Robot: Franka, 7 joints.
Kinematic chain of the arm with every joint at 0, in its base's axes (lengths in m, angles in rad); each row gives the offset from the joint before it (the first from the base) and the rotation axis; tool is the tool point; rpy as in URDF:
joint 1: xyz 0 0 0.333 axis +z
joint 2: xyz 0 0 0 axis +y
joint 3: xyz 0 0 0.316 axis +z
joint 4: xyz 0.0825 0 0 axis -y
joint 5: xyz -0.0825 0 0.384 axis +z
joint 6: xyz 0 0 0 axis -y
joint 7: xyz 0.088 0 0 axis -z
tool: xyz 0 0 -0.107 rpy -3.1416 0 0
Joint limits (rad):
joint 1: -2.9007..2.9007
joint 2: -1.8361..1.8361
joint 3: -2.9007..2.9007
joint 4: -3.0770..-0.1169
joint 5: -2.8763..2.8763
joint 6: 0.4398..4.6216
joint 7: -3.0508..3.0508
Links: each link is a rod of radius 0.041 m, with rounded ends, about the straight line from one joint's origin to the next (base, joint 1, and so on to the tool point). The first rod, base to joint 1, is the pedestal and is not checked.
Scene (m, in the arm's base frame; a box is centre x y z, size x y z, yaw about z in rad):
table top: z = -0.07
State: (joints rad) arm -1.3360 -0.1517 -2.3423 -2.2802 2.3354 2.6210 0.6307
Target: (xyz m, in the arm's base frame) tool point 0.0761 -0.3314 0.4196
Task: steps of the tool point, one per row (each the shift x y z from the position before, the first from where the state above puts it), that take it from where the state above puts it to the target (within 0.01 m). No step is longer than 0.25 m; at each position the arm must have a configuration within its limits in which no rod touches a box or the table.
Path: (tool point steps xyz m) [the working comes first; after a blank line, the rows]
Joints at the target: -0.5633 -1.0192 -0.9677 -2.8914 2.1947 2.1925 0.6307
Straight joint move there: clear.

1: -0.0397 -0.2371 -0.0656
2: 0.0714 -0.2229 -0.0069
3: 0.1504 -0.1501 0.0430
4: 0.1780 -0.0486 0.0716
5: 0.1550 0.0468 0.0741

